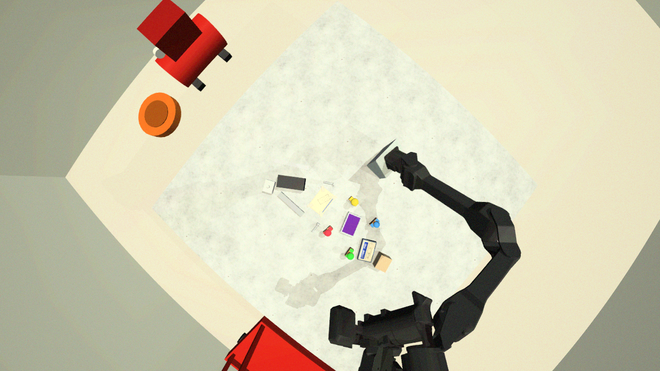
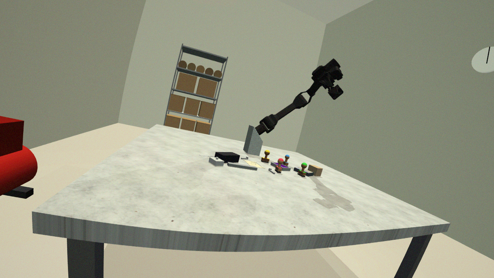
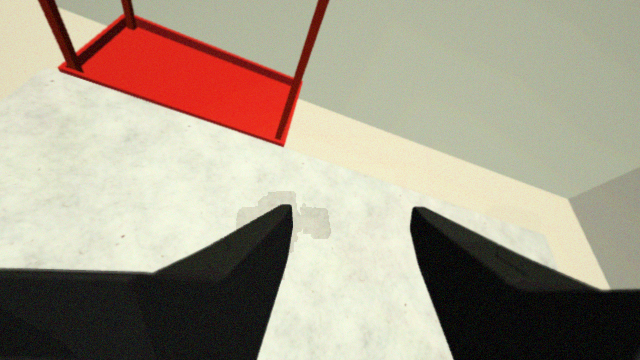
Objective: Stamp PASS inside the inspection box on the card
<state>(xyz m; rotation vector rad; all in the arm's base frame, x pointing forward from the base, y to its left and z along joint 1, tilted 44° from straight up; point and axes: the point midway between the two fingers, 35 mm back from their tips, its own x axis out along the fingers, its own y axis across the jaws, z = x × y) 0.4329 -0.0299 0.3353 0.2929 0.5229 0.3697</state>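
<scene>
Now: the green-knobbed stamp 80 mm behind my gripper tip, 10 mm to the right of it and 400 mm below it. Also, from my gripper tip: cardboard box (170 mm behind, 110 mm to the left, 400 mm below); red-knobbed stamp (80 mm behind, 140 mm to the right, 400 mm below); purple ink pad (160 mm behind, 90 mm to the right, 420 mm below).
</scene>
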